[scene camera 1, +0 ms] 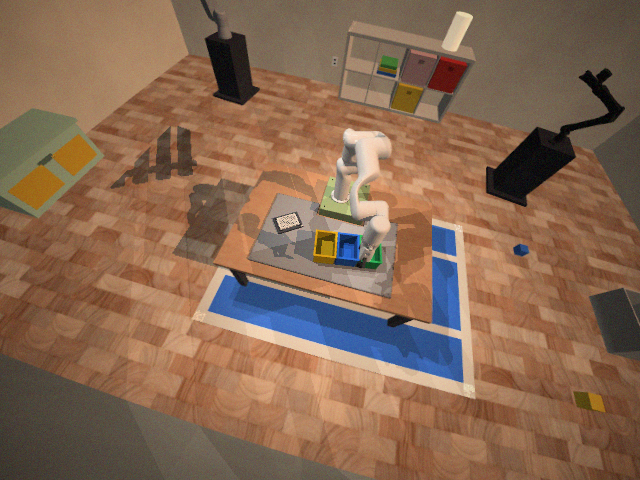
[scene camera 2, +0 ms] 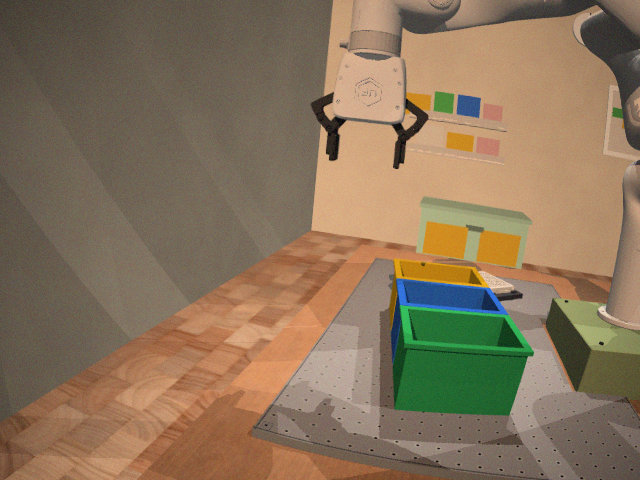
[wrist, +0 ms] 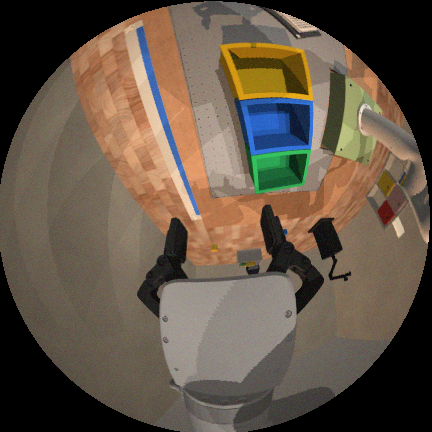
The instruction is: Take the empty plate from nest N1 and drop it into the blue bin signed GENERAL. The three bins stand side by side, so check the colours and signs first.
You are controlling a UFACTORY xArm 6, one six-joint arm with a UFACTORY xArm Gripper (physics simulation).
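Places are measured from the arm's base along level axes (x ahead, y left, z up), in centimetres.
Where they show: gripper, between the fingertips: (scene camera 1: 360, 257) (scene camera 2: 364, 164) (wrist: 220, 218); arm's base, origin of its link: (scene camera 1: 340, 196) (scene camera 2: 625, 319).
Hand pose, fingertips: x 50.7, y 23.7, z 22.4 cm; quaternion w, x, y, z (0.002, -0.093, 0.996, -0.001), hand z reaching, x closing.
Note:
Things, the pixels of their top centre, and the offset from my fingertips. Level surfaces: height alone.
- white plate, centre of its top: (scene camera 2: 487, 279) (scene camera 1: 287, 220) dx -19.8, dy -47.9, dz -26.2 cm
- dark nest, centre of its top: (scene camera 2: 486, 282) (scene camera 1: 287, 221) dx -19.8, dy -47.9, dz -27.0 cm
- blue bin, centre of its top: (scene camera 2: 450, 295) (wrist: 283, 125) (scene camera 1: 348, 246) dx -14.5, dy -6.8, dz -18.8 cm
- grey perforated board, height of its surface: dz -28.8 cm
- wooden table, height of its surface: dz -30.0 cm
The white plate (scene camera 1: 287, 221) (scene camera 2: 496, 282) (wrist: 301, 23) lies in a dark nest (scene camera 2: 511, 296), apart from the bins; no nest label is readable. The blue bin (scene camera 1: 348, 248) (scene camera 2: 445, 298) (wrist: 280, 122) stands between the yellow bin (scene camera 1: 325, 248) (scene camera 2: 439, 273) (wrist: 262, 82) and the green bin (scene camera 1: 377, 256) (scene camera 2: 460, 379) (wrist: 280, 172). No sign is readable on any bin. The blue bin's visible inside holds no plate. My gripper (scene camera 1: 363, 261) (scene camera 2: 364, 163) (wrist: 220, 218) is open and empty, pointing down high above the table, well away from the plate.
The bins and nest stand on a grey perforated board (scene camera 1: 310, 273) (scene camera 2: 351, 379) (wrist: 215, 155) on the wooden table (scene camera 1: 413, 297). The green base block (scene camera 1: 330, 205) (scene camera 2: 578, 338) (wrist: 352, 137) of my arm stands behind the bins. A shelf unit (scene camera 1: 356, 28) stands by the wall.

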